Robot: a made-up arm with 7 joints.
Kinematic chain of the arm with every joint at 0, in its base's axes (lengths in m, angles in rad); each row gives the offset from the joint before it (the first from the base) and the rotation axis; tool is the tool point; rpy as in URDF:
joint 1: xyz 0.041 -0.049 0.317 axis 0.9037 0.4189 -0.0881
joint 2: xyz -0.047 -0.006 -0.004 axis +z
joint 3: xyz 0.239 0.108 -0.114 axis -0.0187 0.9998 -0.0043
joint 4: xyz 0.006 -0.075 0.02 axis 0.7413 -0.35 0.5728
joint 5: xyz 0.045 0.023 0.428 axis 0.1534 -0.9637 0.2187
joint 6: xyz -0.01 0.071 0 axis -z
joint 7: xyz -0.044 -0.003 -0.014 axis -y
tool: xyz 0.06 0 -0.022 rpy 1.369 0.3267 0.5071
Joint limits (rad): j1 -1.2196..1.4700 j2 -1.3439..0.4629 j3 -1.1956..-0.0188 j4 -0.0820..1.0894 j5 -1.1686..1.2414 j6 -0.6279..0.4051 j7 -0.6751..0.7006
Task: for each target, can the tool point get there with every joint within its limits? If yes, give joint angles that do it. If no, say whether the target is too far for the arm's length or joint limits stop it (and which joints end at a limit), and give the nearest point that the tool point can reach.
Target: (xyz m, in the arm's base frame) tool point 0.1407 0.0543 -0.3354
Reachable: no: joint limits stop it (at a limit: joint 1, joint 2, joint 3, joint 6, joint 7) | nearest point -0.0187 0.0181 0.1187 | short by 0.483 m
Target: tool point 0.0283 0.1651 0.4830
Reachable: yes | joints -0.7634 -0.5174 -0.5455 0.0519 0.1892 -0.5083 -0.1870
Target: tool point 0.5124 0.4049 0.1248
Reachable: no: joint limits stop it (at a limit: joint 1, joint 3, joint 4, joint 5, joint 6, joint 7) | nearest point 0.1616 0.3639 0.2924 | short by 0.391 m
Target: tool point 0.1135 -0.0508 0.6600
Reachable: yes | joints -0.2694 -0.8707 -0.2405 0.1815 -0.4009 -0.0189 0.4954
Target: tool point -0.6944 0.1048 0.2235
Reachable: no: joint limits stop it (at a limit: joint 3, joint 4, joint 7) | nearest point -0.2816 0.0093 0.2790 | short by 0.427 m
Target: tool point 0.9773 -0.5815 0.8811
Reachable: no: too far | nearest point 0.3976 -0.2401 0.5239 | short by 0.762 m
